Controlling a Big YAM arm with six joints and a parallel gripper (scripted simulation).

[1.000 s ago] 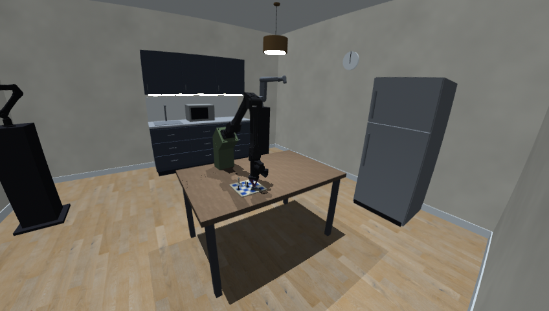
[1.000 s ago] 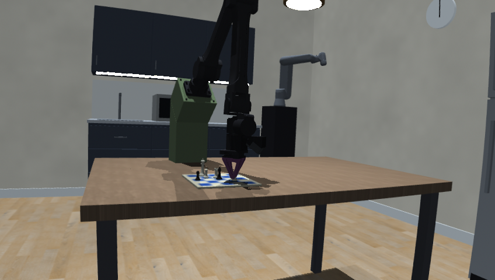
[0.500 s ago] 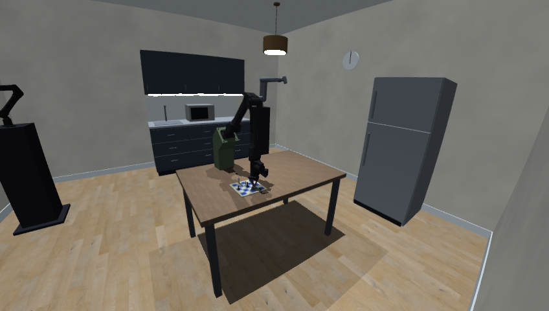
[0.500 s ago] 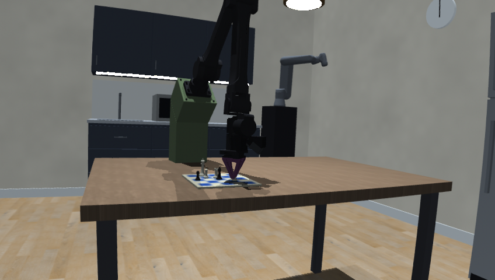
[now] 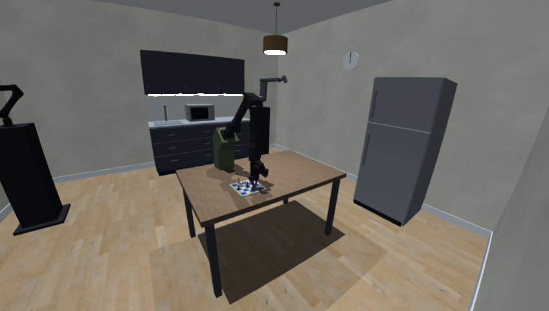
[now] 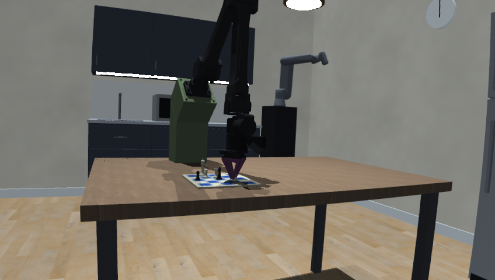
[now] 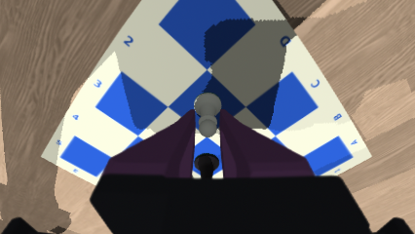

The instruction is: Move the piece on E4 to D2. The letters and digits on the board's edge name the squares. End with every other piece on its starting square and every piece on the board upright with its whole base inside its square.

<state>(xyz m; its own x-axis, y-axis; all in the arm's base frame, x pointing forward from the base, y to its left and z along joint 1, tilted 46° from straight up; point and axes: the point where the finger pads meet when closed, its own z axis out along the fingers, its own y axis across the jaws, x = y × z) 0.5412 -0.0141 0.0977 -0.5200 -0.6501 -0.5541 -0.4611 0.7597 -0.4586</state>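
Now: hand 4 cm past the chessboard, 3 cm to the left of it and 2 cm above it. Round my hand: tall white piece: 12 cm behind, 7 cm to the right, 2 cm above.
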